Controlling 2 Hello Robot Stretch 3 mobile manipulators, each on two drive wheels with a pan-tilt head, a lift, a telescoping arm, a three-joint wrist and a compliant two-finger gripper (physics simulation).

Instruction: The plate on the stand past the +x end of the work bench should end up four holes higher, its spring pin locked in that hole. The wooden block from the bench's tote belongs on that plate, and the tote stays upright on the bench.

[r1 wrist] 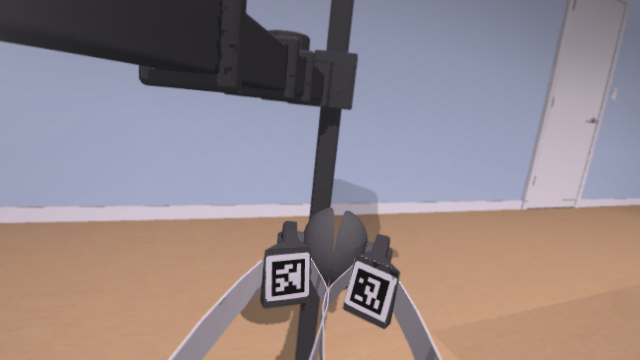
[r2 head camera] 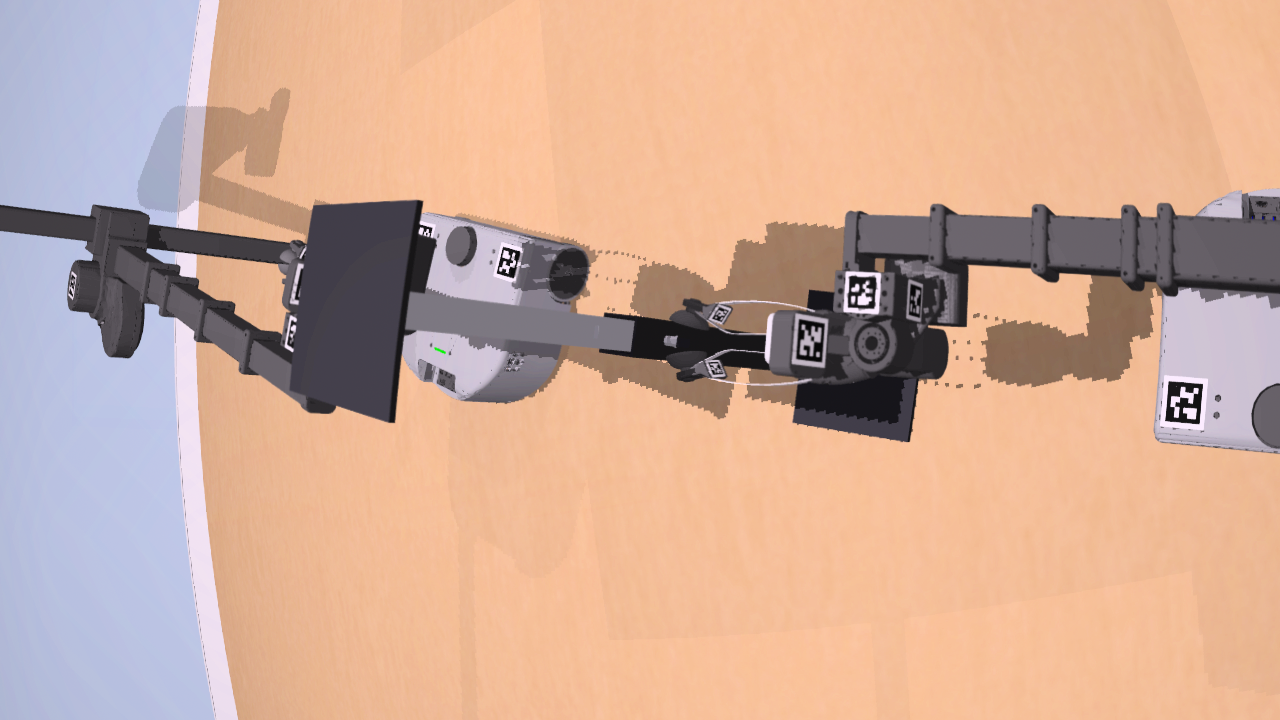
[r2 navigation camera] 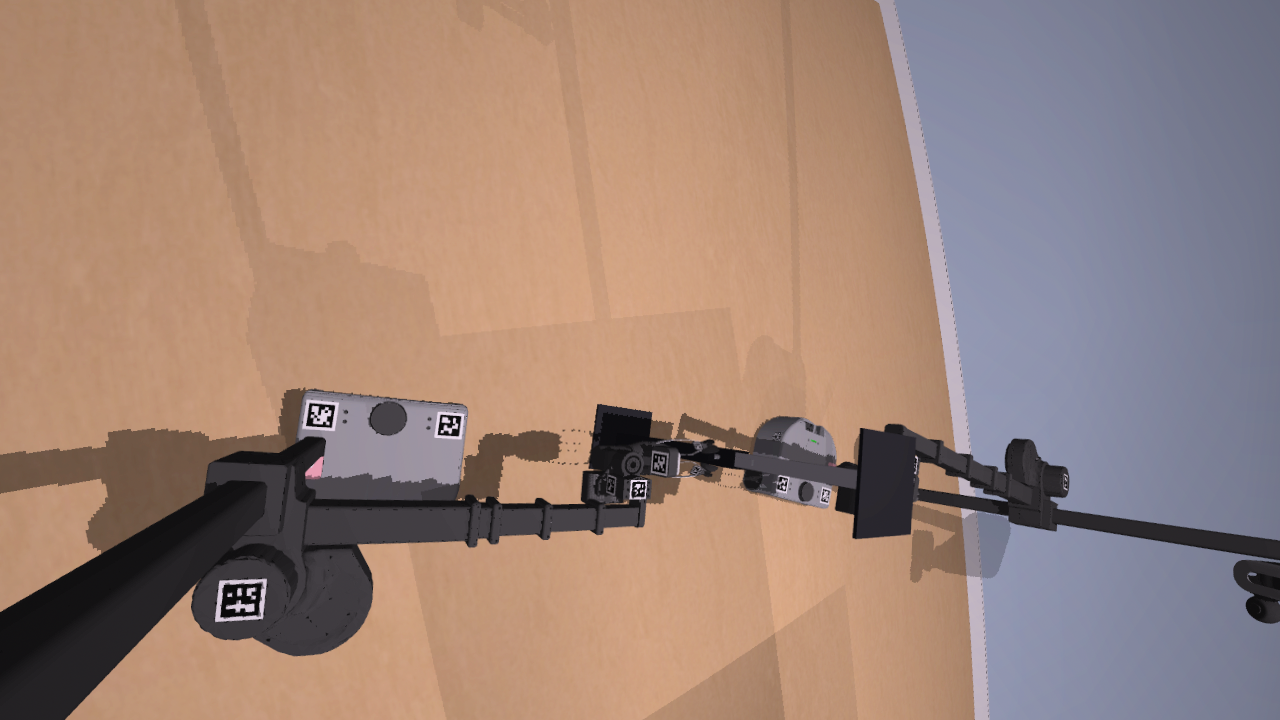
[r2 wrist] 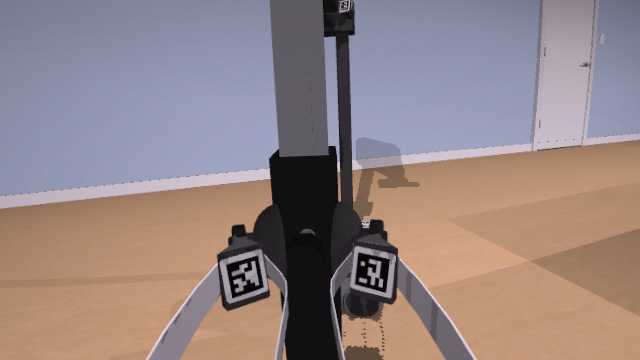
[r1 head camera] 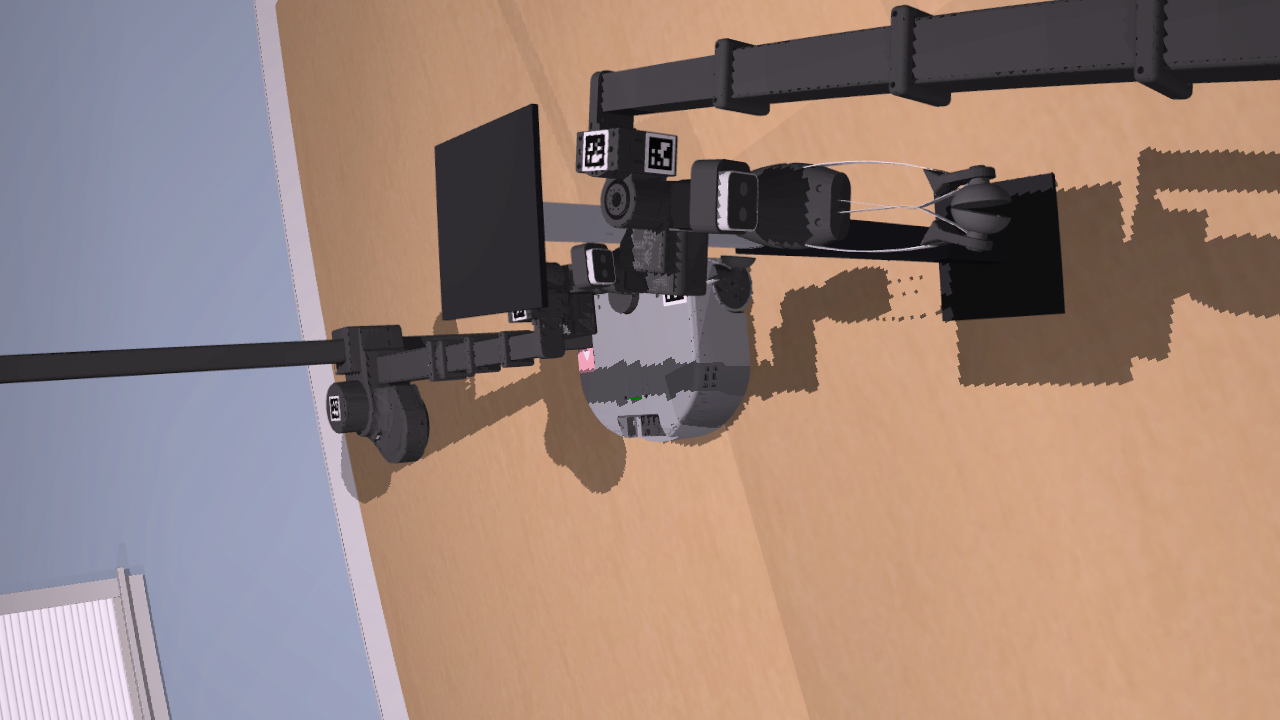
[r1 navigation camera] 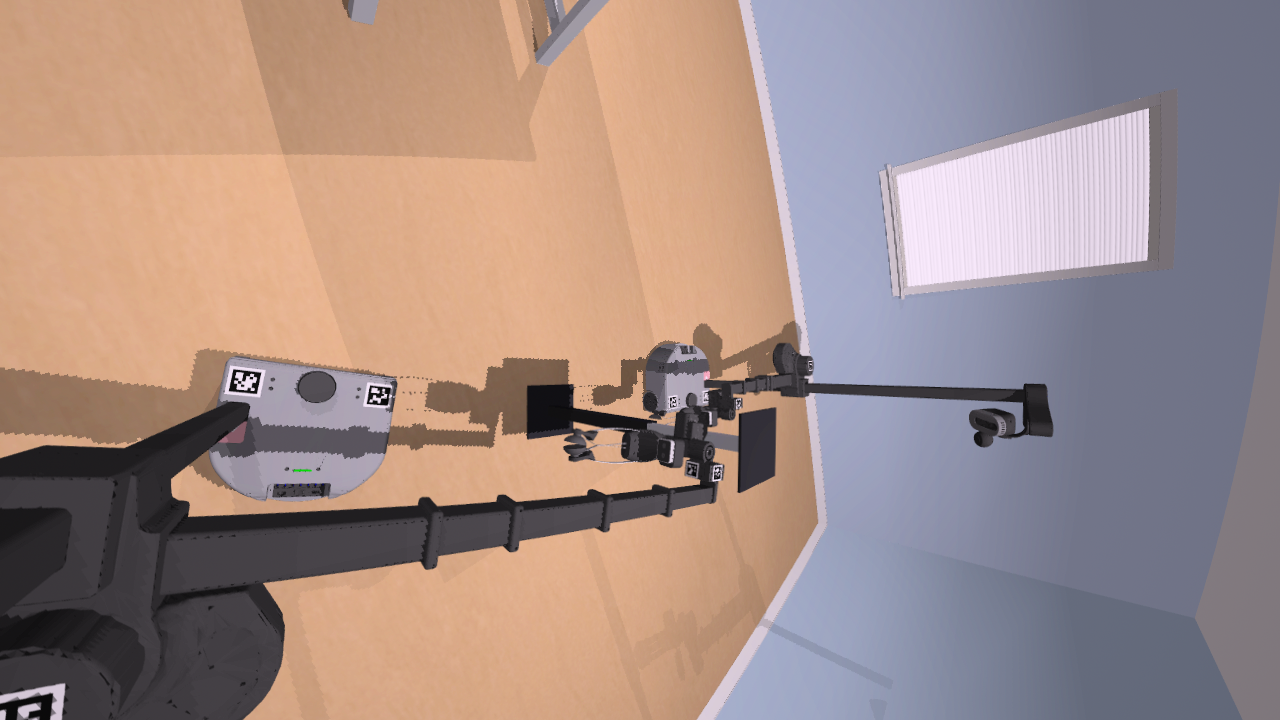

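Note:
The stand's dark plate (r1 head camera: 489, 214) (r1 navigation camera: 757, 450) (r2 head camera: 358, 308) (r2 navigation camera: 884, 483) tops a grey post (r2 head camera: 510, 320) (r2 wrist: 300, 75) rising from a black sleeve (r2 wrist: 304, 185). The spring pin (r2 head camera: 670, 340) (r2 wrist: 307, 231) shows on the sleeve. r2's gripper (r2 head camera: 687, 341) (r2 wrist: 307, 245) is open, its fingertips on either side of the pin; contact cannot be told. r1's gripper (r1 head camera: 980, 207) (r1 navigation camera: 581, 445) (r1 wrist: 335, 245) is shut and empty, folded back towards its own mast; in r1's head view it overlaps the stand's base (r1 head camera: 1029, 273). The tote and block do not show.
r2's base (r1 head camera: 662, 344) and r1's base (r2 head camera: 478, 331) stand on opposite sides of the stand. r1's telescoping arm (r1 head camera: 805, 71) and r2's telescoping arm (r2 head camera: 993, 237) extend beside it. Grey leg-like bars (r1 navigation camera: 571, 34) show at the navigation view's top. A door (r1 wrist: 575, 110) is in the wall.

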